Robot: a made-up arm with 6 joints.
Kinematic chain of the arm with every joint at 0, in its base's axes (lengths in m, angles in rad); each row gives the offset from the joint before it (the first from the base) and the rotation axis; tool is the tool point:
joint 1: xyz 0 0 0.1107 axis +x
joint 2: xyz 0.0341 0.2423 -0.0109 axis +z
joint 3: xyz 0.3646 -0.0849 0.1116 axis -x
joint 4: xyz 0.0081 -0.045 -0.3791 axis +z
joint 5: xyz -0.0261 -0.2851 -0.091 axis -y
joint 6: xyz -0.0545 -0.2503 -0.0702 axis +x
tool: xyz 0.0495 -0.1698 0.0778
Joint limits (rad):
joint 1: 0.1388..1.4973
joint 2: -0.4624..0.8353
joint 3: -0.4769..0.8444
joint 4: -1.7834..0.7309
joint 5: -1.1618..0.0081
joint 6: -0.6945..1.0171
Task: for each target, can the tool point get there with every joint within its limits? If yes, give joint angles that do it. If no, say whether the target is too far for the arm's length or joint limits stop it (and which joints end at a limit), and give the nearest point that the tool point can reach.
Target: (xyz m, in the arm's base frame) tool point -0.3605 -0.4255 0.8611
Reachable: no: joint limits stop it (at a limit: joint 1, joint 2, joint 3) | nearest point -0.2657 -0.5296 0.3406 | short by 0.539 m
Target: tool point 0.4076 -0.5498 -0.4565
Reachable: yes | joints 1.0765 -0.0496 0.6952 0.1391 -0.7747 0.2072
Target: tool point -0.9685 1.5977 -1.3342
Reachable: no: too far | nearest point -0.1540 0.5424 -0.4358 | short by 1.607 m
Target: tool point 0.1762 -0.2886 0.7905
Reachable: no: joint limits stop it (at a limit: joint 1, joint 3, joint 6) | nearest point 0.2743 -0.5289 0.3450 | short by 0.516 m
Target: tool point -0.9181 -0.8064 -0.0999
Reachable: no: joint limits stop it (at a limit: joint 2, joint 3, joint 6) | nearest point -0.4634 -0.5478 -0.0324 | short by 0.527 m
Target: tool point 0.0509 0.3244 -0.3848
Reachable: yes | joints 1.3596 -0.1118 -0.1757 -0.4370 -0.5234 -0.3516
